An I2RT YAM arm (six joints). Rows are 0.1 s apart.
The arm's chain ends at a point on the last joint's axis. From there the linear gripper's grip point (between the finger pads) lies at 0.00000 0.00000 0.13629 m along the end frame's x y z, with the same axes.
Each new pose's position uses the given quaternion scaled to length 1; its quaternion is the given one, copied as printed.
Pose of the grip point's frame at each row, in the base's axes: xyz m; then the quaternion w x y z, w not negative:
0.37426, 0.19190, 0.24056, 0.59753, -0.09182, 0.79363, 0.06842
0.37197, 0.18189, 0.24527, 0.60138, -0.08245, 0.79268, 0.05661
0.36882, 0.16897, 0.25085, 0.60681, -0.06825, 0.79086, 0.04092
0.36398, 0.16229, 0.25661, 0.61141, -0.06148, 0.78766, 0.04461
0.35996, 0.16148, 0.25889, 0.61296, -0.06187, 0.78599, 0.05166
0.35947, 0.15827, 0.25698, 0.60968, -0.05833, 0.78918, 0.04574
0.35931, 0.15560, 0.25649, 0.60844, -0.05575, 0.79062, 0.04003
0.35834, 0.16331, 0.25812, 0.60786, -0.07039, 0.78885, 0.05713
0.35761, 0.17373, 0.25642, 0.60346, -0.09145, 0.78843, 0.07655
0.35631, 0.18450, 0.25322, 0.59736, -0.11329, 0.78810, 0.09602
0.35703, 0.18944, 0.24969, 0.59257, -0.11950, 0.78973, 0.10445
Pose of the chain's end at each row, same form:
0.24671, 0.16214, 0.27825, 0.59753, -0.09182, 0.79363, 0.06842
0.24330, 0.15614, 0.28211, 0.60138, -0.08245, 0.79268, 0.05661
0.23877, 0.14886, 0.28632, 0.60681, -0.06825, 0.79086, 0.04092
0.23346, 0.14247, 0.29046, 0.61141, -0.06148, 0.78766, 0.04461
0.22951, 0.14007, 0.29204, 0.61296, -0.06187, 0.78599, 0.05166
0.22905, 0.13874, 0.29138, 0.60968, -0.05833, 0.78918, 0.04574
0.22879, 0.13773, 0.29143, 0.60844, -0.05575, 0.79062, 0.04003
0.22873, 0.13936, 0.29280, 0.60786, -0.07039, 0.78885, 0.05713
0.22983, 0.14224, 0.29185, 0.60346, -0.09145, 0.78843, 0.07655
0.23095, 0.14543, 0.28973, 0.59736, -0.11329, 0.78810, 0.09602
0.23287, 0.14765, 0.28729, 0.59257, -0.11950, 0.78973, 0.10445

